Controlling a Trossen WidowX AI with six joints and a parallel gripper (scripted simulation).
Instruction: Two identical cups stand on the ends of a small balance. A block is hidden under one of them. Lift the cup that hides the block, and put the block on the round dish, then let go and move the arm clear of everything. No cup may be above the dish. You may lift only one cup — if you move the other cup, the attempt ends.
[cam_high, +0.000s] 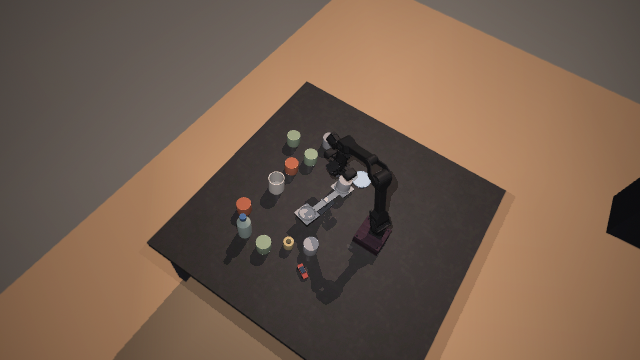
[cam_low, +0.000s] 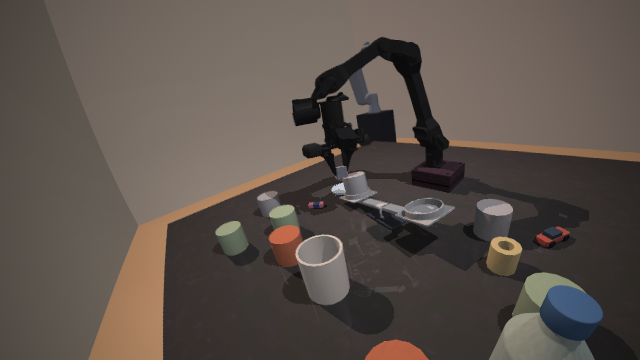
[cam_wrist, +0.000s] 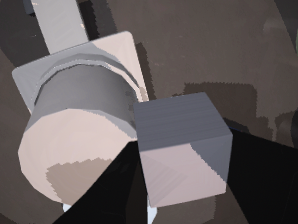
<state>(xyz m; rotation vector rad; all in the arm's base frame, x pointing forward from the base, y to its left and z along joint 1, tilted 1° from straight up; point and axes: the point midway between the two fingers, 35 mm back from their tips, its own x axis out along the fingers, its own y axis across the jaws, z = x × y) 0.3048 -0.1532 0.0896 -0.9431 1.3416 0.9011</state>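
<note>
Right now my gripper tip is 10 cm past the pale round dish, 10 cm to the left of it and 11 cm above it. The rest, counted from my gripper tip: pink-and-blue piece (4 cm ahead, 9 cm to the right, 11 cm below); white mug (24 cm ahead, 18 cm to the left, 7 cm below); yellow tape ring (3 cm ahead, 42 cm to the left, 9 cm below).
</note>
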